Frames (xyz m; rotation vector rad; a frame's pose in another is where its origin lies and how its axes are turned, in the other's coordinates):
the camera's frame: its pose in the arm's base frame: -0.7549 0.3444 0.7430 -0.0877 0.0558 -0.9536
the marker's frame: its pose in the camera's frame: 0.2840 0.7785 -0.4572 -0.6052 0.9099 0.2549
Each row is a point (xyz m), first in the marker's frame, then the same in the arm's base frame.
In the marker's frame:
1: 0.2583 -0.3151 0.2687
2: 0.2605 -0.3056 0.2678
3: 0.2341 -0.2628 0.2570
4: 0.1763 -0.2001 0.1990
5: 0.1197 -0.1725 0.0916
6: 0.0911 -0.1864 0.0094
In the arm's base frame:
1: 0.1927 0.0908 0.2523
2: 0.1959 0.0975 0.2459
3: 0.1951 0.1488 0.2431
4: 0.1515 0.2421 0.2376
5: 0.0510 0.3149 0.2276
6: -0.0350 0.3339 0.2242

